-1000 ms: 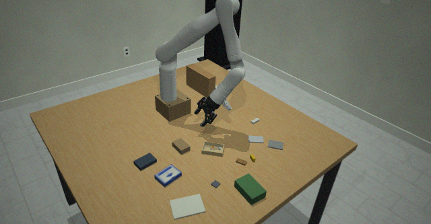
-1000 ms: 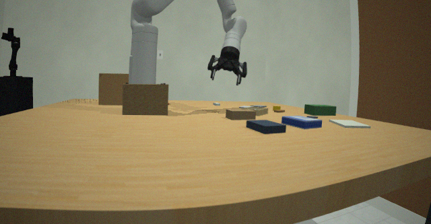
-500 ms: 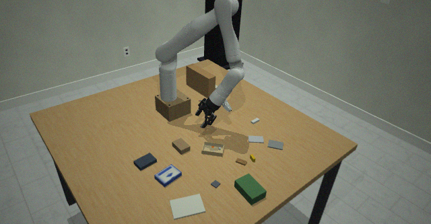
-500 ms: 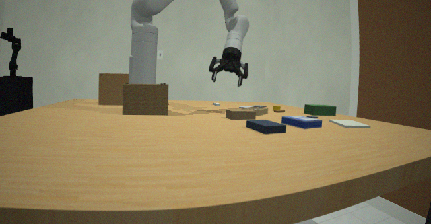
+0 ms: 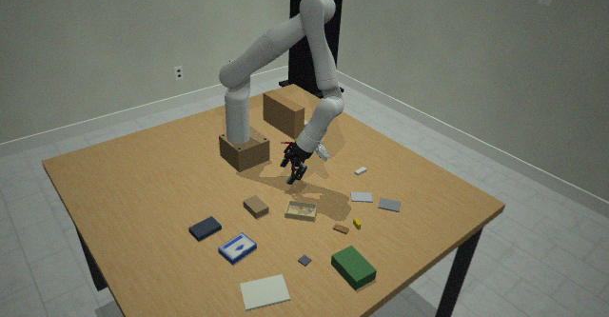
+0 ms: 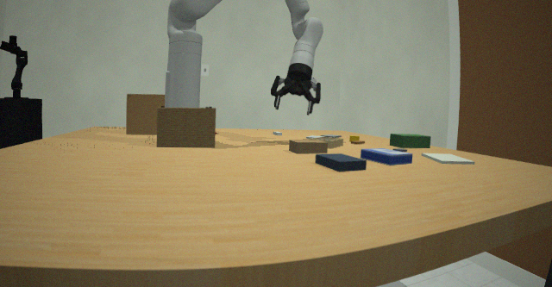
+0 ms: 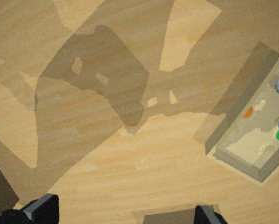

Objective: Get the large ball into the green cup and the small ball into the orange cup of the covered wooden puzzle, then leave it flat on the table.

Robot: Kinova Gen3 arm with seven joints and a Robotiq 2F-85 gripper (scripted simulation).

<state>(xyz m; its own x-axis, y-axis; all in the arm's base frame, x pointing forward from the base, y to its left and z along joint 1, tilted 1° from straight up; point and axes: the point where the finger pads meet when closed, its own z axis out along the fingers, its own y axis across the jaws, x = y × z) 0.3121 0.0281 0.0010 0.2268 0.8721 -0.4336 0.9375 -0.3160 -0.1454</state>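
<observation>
My gripper is now 110 mm short of the covered wooden puzzle and 100 mm above it. Also, from my hand: brown block: 10 mm ahead, 130 mm to the right, 90 mm below; pale grey tile: 160 mm ahead, 240 mm to the left, 100 mm below; yellow block: 270 mm ahead, 120 mm to the left, 90 mm below.
</observation>
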